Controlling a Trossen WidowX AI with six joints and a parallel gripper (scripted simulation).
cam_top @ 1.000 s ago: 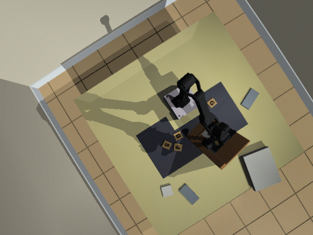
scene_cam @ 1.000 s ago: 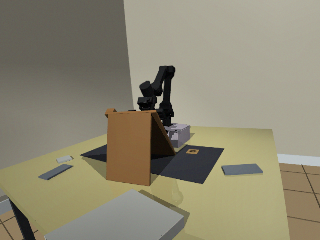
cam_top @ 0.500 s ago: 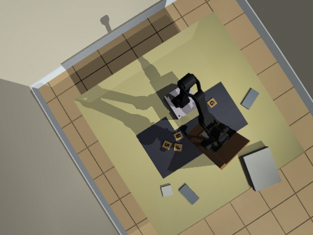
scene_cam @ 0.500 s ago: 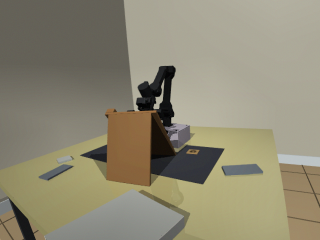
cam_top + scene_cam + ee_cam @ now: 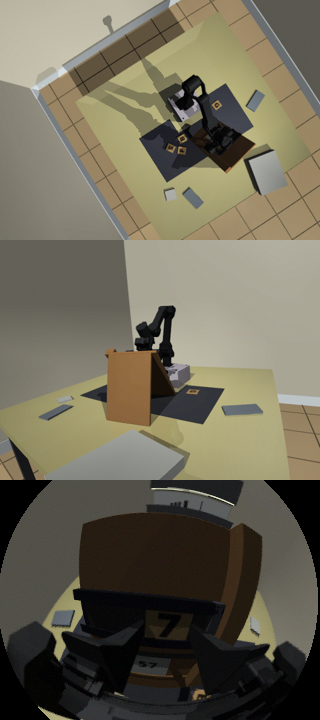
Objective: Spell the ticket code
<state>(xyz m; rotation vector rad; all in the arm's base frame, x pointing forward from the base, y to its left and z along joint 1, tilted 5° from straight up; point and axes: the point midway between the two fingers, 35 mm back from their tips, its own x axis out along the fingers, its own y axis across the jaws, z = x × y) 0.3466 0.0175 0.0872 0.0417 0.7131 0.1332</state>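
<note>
My gripper tip is 80 mm above the white ticket, 60 mm past it and 20 mm to the right of it. The rest, counted from my gripper tip: dark mat: 180 mm below, 170 mm behind, 40 mm to the right; then small white block: 480 mm to the right, 170 mm below, 110 mm ahead; then large grey box: 410 mm ahead, 180 mm to the left, 160 mm below.
</note>
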